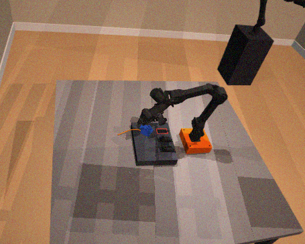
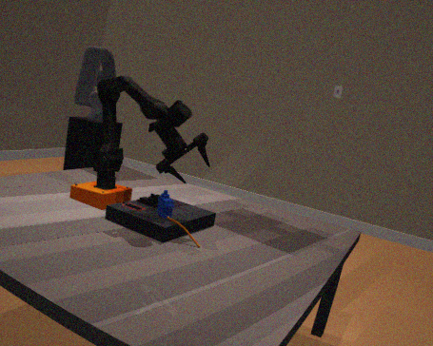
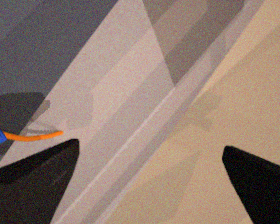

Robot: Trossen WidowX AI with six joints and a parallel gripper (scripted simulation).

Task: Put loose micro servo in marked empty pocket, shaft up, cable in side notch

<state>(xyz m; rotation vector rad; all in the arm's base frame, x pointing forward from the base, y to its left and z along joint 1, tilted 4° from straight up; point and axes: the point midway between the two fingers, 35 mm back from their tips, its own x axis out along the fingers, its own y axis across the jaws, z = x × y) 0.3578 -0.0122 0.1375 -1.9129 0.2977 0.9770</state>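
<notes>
Right now the dark robot deck is 170 mm below my gripper tip and 70 mm behind it.
</notes>
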